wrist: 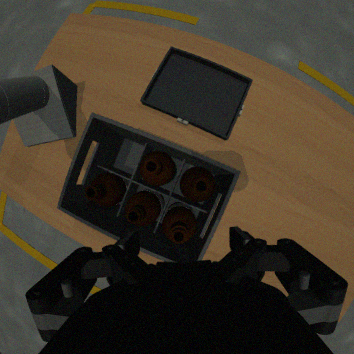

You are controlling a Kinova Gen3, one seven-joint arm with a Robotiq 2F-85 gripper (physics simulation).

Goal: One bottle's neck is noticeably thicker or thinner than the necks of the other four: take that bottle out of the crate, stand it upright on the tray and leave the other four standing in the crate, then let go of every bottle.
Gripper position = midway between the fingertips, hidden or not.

Note:
In view: the gripper (183, 239), a bottle (179, 224) and a bottle (106, 189).

